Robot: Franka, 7 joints.
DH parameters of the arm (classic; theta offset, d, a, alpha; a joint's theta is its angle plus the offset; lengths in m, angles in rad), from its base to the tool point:
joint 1: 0 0.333 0 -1.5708
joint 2: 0 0 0 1.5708
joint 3: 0 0.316 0.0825 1.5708
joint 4: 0 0 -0.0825 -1.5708
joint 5: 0 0.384 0 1.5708
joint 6: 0 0 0.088 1.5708
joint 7: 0 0.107 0 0
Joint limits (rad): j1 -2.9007..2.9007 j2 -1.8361..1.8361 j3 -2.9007..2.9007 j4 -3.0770..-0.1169 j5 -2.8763..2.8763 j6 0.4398..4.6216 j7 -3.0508..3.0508
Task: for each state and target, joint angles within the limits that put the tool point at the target. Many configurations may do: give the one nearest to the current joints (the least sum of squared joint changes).
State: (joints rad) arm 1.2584 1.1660 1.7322 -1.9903 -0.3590 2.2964 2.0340
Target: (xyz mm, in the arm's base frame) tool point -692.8 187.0 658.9
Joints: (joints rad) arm 2.0098 1.0877 1.6954 -1.2689 -0.3463 2.5508 2.0340
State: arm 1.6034 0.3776 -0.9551 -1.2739 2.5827 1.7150 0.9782
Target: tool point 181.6 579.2 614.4
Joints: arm 1.8516 0.0965 -0.7392 -1.8845 2.4141 1.5279 0.9782
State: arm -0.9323 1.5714 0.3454 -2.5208 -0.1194 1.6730 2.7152
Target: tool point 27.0 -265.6 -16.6
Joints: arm -1.1142 0.9688 -0.1513 -2.2352 -0.2519 1.5555 2.7152
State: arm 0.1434 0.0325 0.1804 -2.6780 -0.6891 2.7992 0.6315
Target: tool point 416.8 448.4 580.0
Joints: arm 0.3663 0.0274 0.4006 -1.9266 -0.6405 2.9084 0.6315
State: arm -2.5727 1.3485 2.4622 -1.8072 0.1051 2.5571 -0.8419
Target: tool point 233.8 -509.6 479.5
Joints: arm -2.5484 1.4506 1.8099 -2.1372 0.1089 2.4761 -0.8419
